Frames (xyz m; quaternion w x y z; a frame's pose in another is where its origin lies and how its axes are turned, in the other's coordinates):
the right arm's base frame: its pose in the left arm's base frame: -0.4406 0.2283 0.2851 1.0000 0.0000 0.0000 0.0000
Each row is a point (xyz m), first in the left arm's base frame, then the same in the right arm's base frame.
Working: the left arm's base frame: its pose in the right arm's base frame: 0.4406 -0.2283 -0.2851 1.0000 0.0000 0.0000 0.0000

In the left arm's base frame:
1: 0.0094 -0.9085 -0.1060
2: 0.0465 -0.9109 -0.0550
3: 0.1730 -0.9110 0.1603
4: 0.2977 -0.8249 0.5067
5: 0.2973 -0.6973 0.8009
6: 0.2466 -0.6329 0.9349
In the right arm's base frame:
1: 0.4500 -1.1368 -0.3911
2: 0.4871 -1.1392 -0.3401
3: 0.6136 -1.1393 -0.1248
4: 0.7383 -1.0532 0.2216
5: 0.7379 -0.9256 0.5158
6: 0.6872 -0.8612 0.6498

